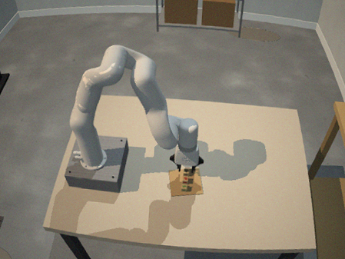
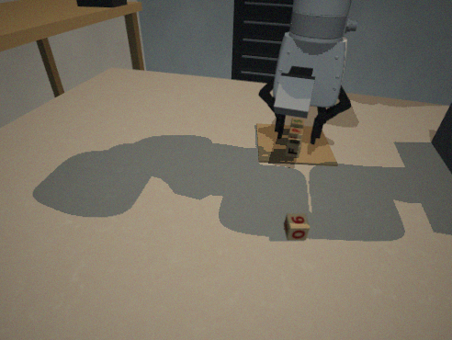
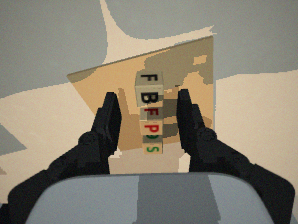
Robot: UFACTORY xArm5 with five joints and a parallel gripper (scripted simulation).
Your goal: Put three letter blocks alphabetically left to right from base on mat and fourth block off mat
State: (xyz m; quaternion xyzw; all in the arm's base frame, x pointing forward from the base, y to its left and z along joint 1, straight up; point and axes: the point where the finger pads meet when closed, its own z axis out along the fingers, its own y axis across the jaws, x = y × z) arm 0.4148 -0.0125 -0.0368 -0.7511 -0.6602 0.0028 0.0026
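Now: the tan mat 50 mm below my hand and 40 mm to the right of it. From my hand the other things lie so: green-marked block (80 mm to the right, 40 mm below, 10 mm behind); red-marked block (190 mm to the left, 40 mm below, 10 mm ahead).
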